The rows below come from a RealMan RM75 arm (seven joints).
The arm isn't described. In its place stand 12 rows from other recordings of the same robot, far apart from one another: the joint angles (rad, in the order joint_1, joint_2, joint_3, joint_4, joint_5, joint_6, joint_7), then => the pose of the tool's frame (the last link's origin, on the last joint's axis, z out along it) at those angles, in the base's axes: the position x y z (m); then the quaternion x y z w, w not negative.
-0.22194 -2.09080 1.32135 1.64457 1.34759 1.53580 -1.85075 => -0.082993 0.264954 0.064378 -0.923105 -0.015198 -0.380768 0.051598
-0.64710 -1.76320 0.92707 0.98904 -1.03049 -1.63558 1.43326 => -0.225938 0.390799 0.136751 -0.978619 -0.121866 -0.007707 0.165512
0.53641 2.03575 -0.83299 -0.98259 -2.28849 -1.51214 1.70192 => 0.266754 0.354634 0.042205 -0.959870 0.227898 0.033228 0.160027
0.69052 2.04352 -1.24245 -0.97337 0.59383 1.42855 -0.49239 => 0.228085 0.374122 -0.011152 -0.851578 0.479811 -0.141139 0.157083
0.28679 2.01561 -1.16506 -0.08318 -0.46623 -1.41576 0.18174 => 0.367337 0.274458 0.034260 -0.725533 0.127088 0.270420 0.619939
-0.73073 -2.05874 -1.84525 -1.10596 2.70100 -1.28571 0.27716 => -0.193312 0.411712 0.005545 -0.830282 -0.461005 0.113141 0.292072
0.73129 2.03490 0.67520 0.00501 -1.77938 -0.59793 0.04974 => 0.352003 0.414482 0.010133 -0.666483 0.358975 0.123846 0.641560
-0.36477 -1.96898 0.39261 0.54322 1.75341 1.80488 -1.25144 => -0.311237 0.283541 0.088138 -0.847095 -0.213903 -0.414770 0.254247
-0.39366 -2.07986 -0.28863 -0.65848 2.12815 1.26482 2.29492 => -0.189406 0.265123 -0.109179 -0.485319 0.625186 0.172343 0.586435
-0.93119 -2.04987 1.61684 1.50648 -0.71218 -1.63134 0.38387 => -0.019770 0.343807 -0.024703 -0.969418 -0.141448 0.151446 0.131476
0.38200 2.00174 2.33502 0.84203 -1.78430 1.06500 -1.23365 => 0.323316 0.370237 0.086707 -0.774262 0.449837 0.257190 0.363343
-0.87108 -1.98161 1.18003 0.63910 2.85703 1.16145 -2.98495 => -0.267700 0.422755 0.011084 -0.731183 -0.570200 0.193222 0.320794
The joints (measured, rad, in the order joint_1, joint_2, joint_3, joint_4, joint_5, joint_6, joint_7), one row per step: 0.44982 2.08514 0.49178 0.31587 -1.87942 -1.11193 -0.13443; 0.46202 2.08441 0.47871 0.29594 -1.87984 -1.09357 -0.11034; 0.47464 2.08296 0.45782 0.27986 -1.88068 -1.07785 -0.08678; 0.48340 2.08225 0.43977 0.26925 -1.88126 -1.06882 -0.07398; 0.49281 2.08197 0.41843 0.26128 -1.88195 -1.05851 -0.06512; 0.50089 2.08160 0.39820 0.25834 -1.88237 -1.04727 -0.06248; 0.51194 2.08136 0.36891 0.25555 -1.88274 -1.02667 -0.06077; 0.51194 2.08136 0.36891 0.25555 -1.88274 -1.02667 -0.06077; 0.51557 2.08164 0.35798 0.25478 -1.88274 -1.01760 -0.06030; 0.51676 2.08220 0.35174 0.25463 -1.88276 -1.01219 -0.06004; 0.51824 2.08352 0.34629 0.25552 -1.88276 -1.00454 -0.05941; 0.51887 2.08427 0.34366 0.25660 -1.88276 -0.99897 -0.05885; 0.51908 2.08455 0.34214 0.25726 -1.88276 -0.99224 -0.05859; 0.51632 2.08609 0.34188 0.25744 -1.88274 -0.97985 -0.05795; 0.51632 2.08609 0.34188 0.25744 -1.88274 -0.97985 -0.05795; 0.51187 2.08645 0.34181 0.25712 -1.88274 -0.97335 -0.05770
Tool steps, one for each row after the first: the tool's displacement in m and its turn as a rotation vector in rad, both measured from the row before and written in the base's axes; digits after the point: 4 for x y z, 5 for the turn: 0.0021 0.0025 -0.0008 -0.02237 -0.00320 -0.00483; 0.0006 0.0022 -0.0017 -0.02639 -0.00419 0.00253; -0.0001 0.0012 -0.0016 -0.01918 -0.00706 0.00531; -0.0011 0.0011 -0.0026 -0.02263 -0.01021 0.00827; -0.0016 0.0008 -0.0032 -0.02237 -0.01186 0.00853; -0.0018 0.0007 -0.0052 -0.03480 -0.01939 0.00930; 0.0000 0.0000 0.0000 0.00000 0.00000 0.00000; -0.0005 0.0000 -0.0022 -0.01385 -0.00741 0.00199; -0.0001 -0.0003 -0.0015 -0.00831 -0.00377 0.00019; -0.0004 -0.0004 -0.0021 -0.00980 -0.00222 -0.00134; -0.0001 -0.0003 -0.0013 -0.00617 -0.00077 -0.00198; 0.0004 -0.0002 -0.0010 -0.00562 -0.00175 -0.00382; 0.0019 -0.0013 -0.0018 -0.00861 -0.00201 -0.01178; 0.0000 0.0000 0.0000 0.00000 0.00000 0.00000; 0.0022 -0.0015 -0.0007 -0.00412 -0.00186 -0.00930
